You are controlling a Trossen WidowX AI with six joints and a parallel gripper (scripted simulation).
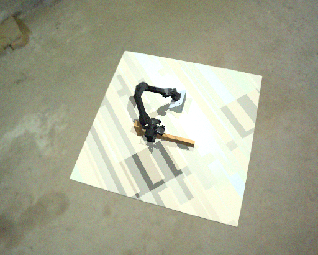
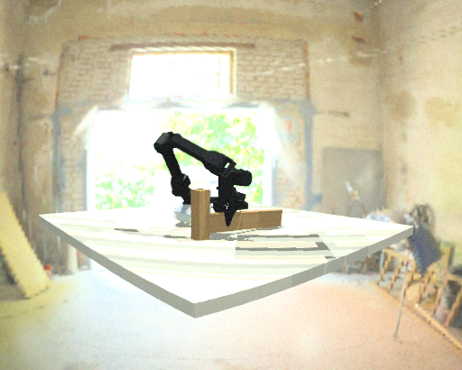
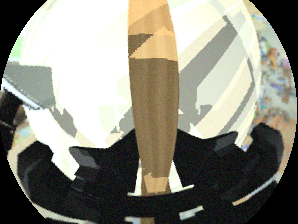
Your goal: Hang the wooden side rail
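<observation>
The wooden headboard post is 10 mm behind my gripper tip, 120 mm to the right of it and 40 mm above it.
</observation>
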